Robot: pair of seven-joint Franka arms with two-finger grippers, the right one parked.
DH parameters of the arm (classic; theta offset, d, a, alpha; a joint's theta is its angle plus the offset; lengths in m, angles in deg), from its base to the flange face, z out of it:
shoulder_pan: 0 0.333 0 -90
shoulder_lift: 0 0 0 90
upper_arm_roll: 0 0.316 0.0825 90
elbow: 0 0 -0.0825 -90
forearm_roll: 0 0.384 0 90
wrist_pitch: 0 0 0.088 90
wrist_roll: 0 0.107 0 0
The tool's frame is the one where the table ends.
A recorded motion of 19 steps. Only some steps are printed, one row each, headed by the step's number.
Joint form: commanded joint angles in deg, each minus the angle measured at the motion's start. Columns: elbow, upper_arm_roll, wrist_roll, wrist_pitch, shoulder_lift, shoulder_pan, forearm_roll.
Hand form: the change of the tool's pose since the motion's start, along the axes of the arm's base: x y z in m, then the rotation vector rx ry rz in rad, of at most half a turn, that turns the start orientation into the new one. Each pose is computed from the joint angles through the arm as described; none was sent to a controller.
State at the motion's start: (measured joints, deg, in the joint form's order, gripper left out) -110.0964 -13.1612 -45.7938 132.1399 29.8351 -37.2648 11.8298
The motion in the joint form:
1: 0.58 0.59 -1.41 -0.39 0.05 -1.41 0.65
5: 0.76 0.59 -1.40 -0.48 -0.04 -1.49 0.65
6: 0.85 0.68 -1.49 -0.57 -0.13 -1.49 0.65
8: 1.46 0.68 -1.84 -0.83 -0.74 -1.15 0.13
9: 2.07 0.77 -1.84 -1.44 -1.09 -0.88 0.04
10: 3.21 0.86 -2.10 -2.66 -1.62 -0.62 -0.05
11: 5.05 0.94 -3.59 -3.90 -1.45 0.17 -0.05
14: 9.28 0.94 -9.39 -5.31 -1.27 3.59 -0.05
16: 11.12 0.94 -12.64 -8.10 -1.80 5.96 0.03
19: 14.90 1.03 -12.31 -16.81 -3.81 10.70 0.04
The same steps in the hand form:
1: -0.0046 -0.0073 0.0022 0.0078 -0.0145 0.0016
5: -0.0044 -0.0085 0.0043 0.0058 -0.0170 0.0004
6: -0.0033 -0.0083 0.0056 0.0056 -0.0190 0.0036
8: 0.0027 -0.0088 0.0159 -0.0083 -0.0274 0.0237
9: 0.0082 -0.0080 0.0230 -0.0111 -0.0330 0.0325
10: 0.0153 -0.0084 0.0350 -0.0137 -0.0418 0.0470
11: 0.0288 -0.0066 0.0445 -0.0164 -0.0518 0.0922
14: 0.0726 0.0088 0.0718 -0.0464 -0.0933 0.2621
16: 0.0958 0.0278 0.0878 -0.0324 -0.1019 0.3648
19: 0.1348 0.0752 0.1276 0.0278 -0.0897 0.4584

